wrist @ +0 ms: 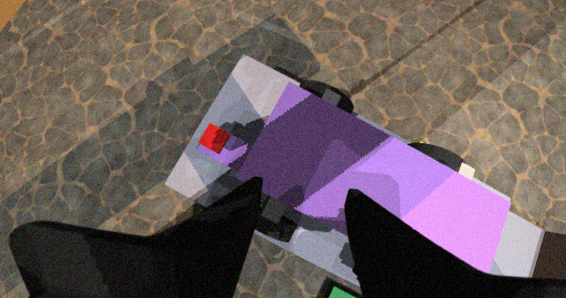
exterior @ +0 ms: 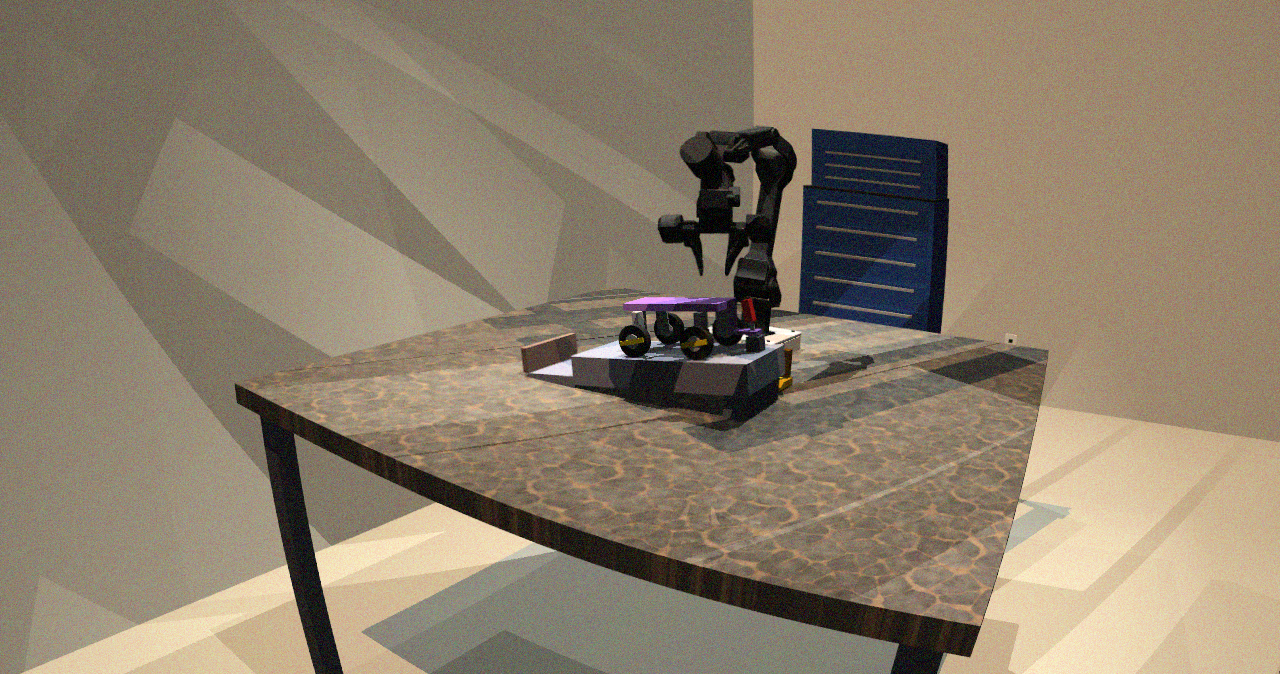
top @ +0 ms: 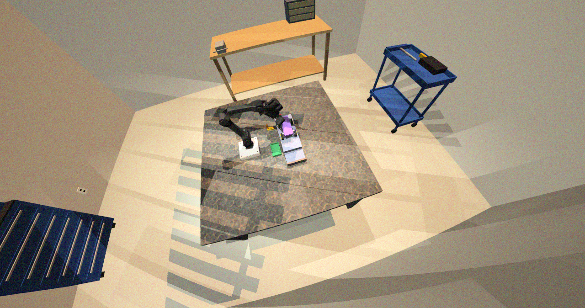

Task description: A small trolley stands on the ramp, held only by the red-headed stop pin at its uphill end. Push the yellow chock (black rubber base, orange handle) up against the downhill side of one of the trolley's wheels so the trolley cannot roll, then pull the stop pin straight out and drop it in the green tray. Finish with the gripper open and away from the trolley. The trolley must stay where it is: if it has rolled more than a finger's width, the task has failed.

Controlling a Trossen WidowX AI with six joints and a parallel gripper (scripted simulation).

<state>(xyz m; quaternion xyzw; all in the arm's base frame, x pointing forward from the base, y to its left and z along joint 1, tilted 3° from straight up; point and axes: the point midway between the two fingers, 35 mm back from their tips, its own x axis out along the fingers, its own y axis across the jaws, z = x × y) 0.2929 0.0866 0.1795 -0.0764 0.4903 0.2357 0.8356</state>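
My gripper tip is now 180 mm above the yellow chock, 120 mm past it and 70 mm to the right of it. Round my gripper tip: grey ramp (150 mm below, 40 mm to the right, 30 mm ahead); then red-headed stop pin (70 mm to the left, 70 mm below, 10 mm behind); then trolley (90 mm below, 40 mm to the right, 30 mm ahead).
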